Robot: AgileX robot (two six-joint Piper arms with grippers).
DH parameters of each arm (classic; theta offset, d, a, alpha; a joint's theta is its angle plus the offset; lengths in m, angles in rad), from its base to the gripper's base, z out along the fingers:
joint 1: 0 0.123 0 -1.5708
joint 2: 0.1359 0 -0.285 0
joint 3: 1.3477 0 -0.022 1.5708
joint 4: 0 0.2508 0 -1.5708
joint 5: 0 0 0.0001 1.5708
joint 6: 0 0.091 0 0
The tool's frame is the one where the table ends.
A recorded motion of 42 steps. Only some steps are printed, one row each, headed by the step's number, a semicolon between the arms.
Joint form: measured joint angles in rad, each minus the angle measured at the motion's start. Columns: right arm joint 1, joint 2, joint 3, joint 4, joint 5, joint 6; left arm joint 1, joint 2, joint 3, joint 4, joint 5, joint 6.
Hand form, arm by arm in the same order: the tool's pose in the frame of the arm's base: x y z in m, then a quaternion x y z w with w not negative. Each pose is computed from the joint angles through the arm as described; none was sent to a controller.
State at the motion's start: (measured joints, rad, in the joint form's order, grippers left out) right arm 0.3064 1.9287 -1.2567 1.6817 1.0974 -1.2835; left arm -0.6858 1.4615 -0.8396 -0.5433 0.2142 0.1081
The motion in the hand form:
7: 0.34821 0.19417 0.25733 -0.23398 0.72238 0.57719 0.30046; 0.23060 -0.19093 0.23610 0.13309 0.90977 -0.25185 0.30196
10: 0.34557 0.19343 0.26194 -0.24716 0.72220 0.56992 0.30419; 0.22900 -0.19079 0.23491 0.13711 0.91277 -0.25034 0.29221
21: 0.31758 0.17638 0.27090 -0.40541 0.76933 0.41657 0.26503; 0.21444 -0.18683 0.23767 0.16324 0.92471 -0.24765 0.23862
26: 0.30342 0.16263 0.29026 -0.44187 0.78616 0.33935 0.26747; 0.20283 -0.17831 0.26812 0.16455 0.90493 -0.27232 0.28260
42: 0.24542 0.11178 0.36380 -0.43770 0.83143 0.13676 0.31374; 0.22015 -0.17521 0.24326 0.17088 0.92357 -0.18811 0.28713
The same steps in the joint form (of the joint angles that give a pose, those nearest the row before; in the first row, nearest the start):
7: 0.0000 -0.0487 -0.0008 0.0000 -0.0107 -0.0353; 0.0361 0.0000 0.0000 0.0108 0.0591 -0.0093
10: 0.0000 -0.0641 -0.0024 -0.0244 -0.0131 -0.0368; 0.0361 0.0000 0.0000 0.0157 0.0811 -0.0115
21: 0.0000 -0.1843 -0.0024 -0.5219 -0.0481 0.0532; 0.0361 -0.0353 0.0000 0.0384 0.2318 -0.0198
26: 0.0000 -0.2783 -0.0024 -0.7268 -0.0723 0.1426; 0.0361 -0.1453 0.0000 0.0338 0.2338 -0.0199
42: 0.0000 -0.6033 -0.0024 -1.2504 -0.0718 0.5026; 0.0375 -0.0621 0.0016 0.3552 0.1913 -0.2442

